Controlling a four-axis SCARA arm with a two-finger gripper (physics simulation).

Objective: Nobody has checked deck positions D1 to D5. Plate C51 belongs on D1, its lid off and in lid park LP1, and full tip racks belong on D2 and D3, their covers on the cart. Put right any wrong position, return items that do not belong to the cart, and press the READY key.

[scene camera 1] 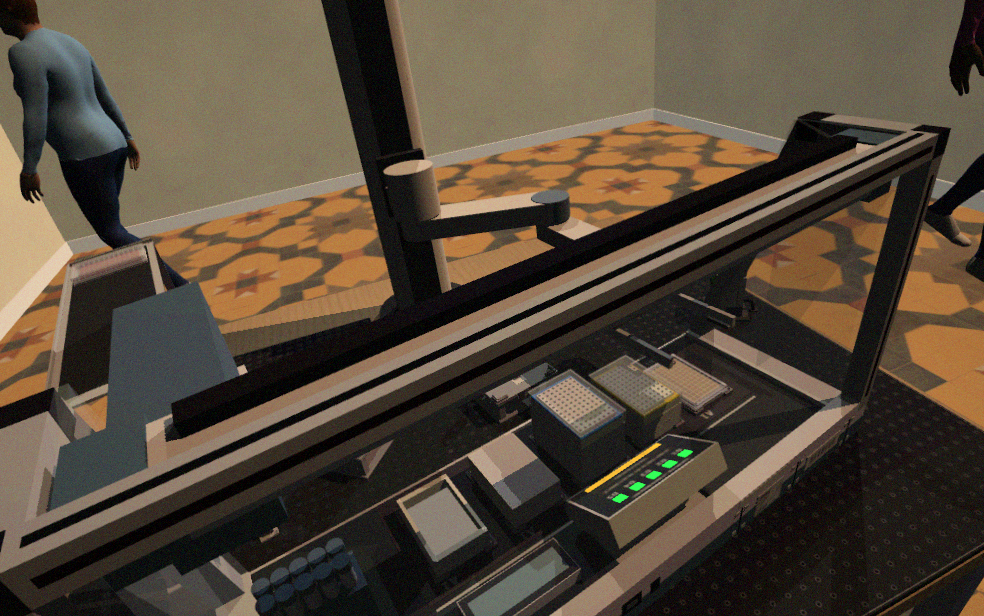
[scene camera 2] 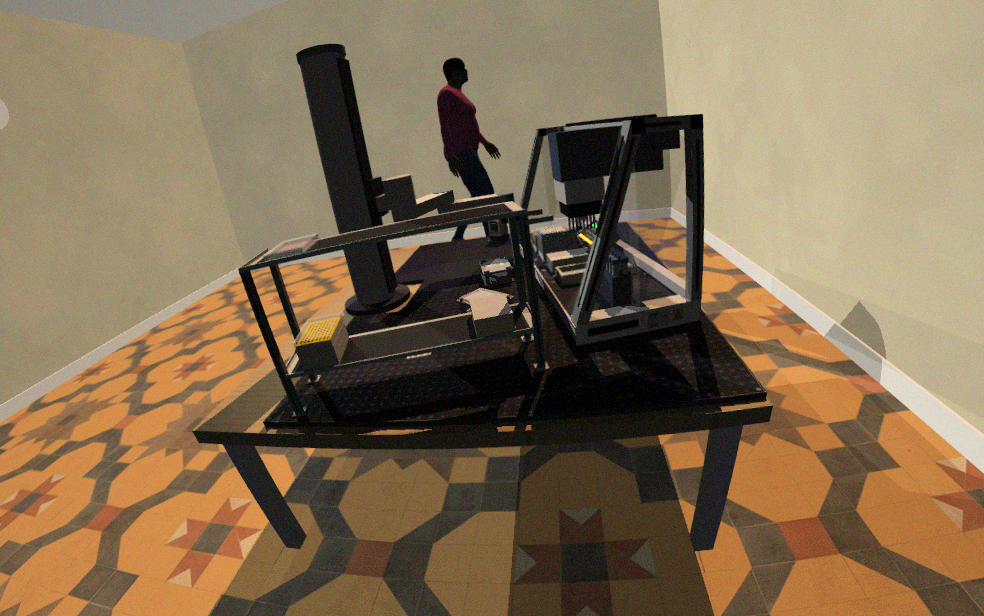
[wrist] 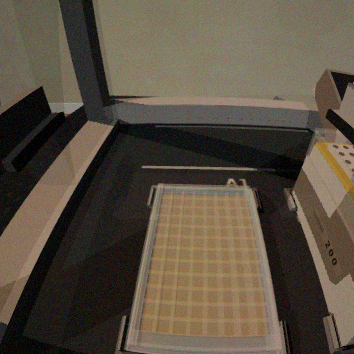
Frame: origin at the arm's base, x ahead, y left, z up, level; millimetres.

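Where they show: gripper, fingertip midpoint: (scene camera 1: 704, 341) (scene camera 2: 547, 214) (wrist: 196, 91); arm's base, link origin: (scene camera 2: 378, 301).
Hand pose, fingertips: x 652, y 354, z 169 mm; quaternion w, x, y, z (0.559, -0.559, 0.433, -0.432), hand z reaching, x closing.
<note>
Things, the pixels of their top centre, and the offset from my fingertips. "spot": a spot on its surface instead.
- grey block, top centre: (scene camera 1: 512, 467) (scene camera 2: 566, 254) 50 mm ahead, 378 mm right, 62 mm down
- white-rimmed tray, top centre: (scene camera 1: 440, 514) (scene camera 2: 578, 268) 76 mm ahead, 499 mm right, 73 mm down
- frame's top rail, surface spot: (scene camera 1: 464, 305) spot: 253 mm ahead, 451 mm right, 351 mm up
- yellow-topped rack, top centre: (scene camera 2: 318, 326) 526 mm back, 952 mm right, 15 mm up
A pale yellow gridded plate (scene camera 1: 688, 383) (wrist: 205, 265) sits at D1 under what looks like a clear lid; its number is unreadable. A yellow-banded tip rack (scene camera 1: 635, 395) (wrist: 320, 225) stands beside it at D2, marked 200 in the wrist view; I cannot tell whether a clear cover is on it. A blue-banded tip rack (scene camera 1: 577, 406) stands at D3. My gripper (scene camera 1: 702, 341) (scene camera 2: 539, 215) is open and empty, above and behind the D1 plate, its fingers spread apart. LP1 cannot be made out.
The sloped panel (scene camera 1: 646, 483) shows several green lights and a yellow bar. A grey block (scene camera 1: 511, 472) and a white-rimmed tray (scene camera 1: 440, 519) stand beyond D3. The frame's top rail (scene camera 1: 464, 305) crosses above the deck. The cart (scene camera 2: 406, 231) holds a yellow-topped rack (scene camera 2: 320, 341).
</note>
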